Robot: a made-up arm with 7 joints.
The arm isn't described. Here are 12 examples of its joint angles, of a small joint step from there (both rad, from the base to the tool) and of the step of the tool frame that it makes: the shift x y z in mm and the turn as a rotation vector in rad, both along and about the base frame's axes.
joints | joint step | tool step
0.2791 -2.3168 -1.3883 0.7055 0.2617 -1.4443 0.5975 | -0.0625 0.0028 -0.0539 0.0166 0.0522 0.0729 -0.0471 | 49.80 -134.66 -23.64 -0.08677 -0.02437 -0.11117
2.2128 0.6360 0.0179 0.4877 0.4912 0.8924 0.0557 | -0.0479 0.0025 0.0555 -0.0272 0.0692 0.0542 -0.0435 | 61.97 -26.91 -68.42 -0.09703 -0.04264 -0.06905
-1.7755 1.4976 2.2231 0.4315 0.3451 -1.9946 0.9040 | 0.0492 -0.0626 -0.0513 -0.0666 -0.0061 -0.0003 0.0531 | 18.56 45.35 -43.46 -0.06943 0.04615 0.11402
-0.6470 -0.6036 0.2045 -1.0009 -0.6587 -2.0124 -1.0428 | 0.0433 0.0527 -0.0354 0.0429 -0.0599 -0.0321 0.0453 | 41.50 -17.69 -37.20 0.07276 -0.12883 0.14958
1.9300 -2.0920 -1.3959 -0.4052 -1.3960 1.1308 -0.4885 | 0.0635 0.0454 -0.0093 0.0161 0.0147 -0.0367 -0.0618 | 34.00 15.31 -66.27 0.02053 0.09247 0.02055
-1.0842 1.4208 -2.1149 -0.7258 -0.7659 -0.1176 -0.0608 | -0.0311 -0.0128 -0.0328 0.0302 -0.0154 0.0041 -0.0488 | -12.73 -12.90 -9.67 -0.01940 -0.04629 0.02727
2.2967 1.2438 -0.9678 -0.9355 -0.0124 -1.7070 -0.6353 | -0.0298 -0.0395 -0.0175 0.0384 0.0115 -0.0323 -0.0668 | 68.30 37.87 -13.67 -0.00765 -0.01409 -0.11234
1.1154 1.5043 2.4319 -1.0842 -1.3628 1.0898 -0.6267 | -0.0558 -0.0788 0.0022 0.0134 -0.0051 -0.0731 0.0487 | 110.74 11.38 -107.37 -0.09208 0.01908 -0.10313
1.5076 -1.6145 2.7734 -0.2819 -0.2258 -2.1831 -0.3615 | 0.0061 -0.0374 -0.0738 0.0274 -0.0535 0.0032 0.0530 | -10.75 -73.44 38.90 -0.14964 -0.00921 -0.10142
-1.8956 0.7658 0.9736 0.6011 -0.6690 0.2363 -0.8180 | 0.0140 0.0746 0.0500 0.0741 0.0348 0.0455 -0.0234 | -10.85 63.80 -28.71 0.00870 -0.05360 -0.08765
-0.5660 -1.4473 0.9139 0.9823 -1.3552 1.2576 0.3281 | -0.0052 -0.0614 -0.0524 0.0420 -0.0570 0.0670 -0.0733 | 39.79 23.63 35.97 -0.09479 0.19867 -0.05745
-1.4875 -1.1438 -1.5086 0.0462 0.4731 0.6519 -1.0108 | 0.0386 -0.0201 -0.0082 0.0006 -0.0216 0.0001 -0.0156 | 16.62 -7.22 -1.34 0.03739 0.00360 0.05569
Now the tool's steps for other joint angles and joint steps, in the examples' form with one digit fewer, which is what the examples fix.
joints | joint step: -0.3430 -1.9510 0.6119 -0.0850 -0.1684 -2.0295 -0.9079 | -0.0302 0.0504 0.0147 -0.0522 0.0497 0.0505 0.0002
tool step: 51.8 -26.1 9.3 -0.0049 -0.1107 -0.0957
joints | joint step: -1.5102 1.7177 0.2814 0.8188 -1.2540 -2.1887 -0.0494 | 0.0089 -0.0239 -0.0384 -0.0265 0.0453 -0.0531 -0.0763
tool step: 7.1 -70.4 -51.4 -0.0256 -0.0719 0.0984
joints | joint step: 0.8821 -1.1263 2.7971 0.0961 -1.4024 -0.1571 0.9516 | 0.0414 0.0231 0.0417 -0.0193 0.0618 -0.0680 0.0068
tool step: -98.8 10.7 22.8 0.0358 -0.1008 0.0961
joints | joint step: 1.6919 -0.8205 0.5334 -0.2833 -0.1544 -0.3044 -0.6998 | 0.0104 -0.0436 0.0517 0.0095 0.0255 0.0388 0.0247
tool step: 19.0 -38.1 40.6 0.0343 -0.0322 -0.0468
